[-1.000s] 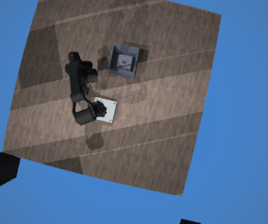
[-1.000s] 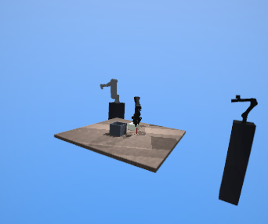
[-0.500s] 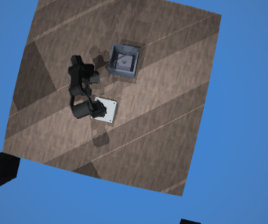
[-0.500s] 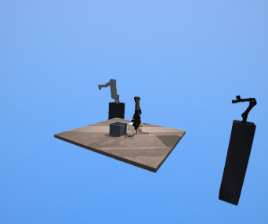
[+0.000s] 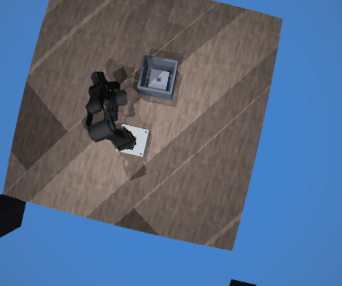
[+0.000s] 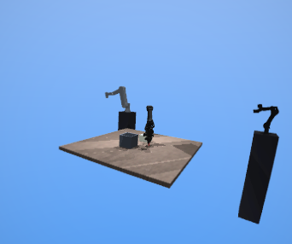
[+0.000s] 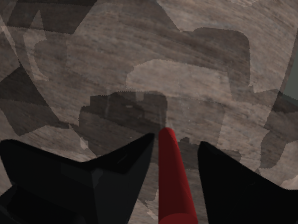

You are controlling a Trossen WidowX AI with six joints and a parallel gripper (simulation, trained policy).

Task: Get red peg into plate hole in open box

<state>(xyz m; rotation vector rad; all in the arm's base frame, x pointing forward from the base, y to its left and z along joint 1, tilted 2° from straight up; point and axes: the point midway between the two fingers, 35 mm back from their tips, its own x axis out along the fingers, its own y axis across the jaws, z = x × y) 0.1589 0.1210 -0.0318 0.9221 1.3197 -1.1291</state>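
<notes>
Right now my gripper tip is 1 cm to the right of the red peg and 2 cm below it.
</notes>
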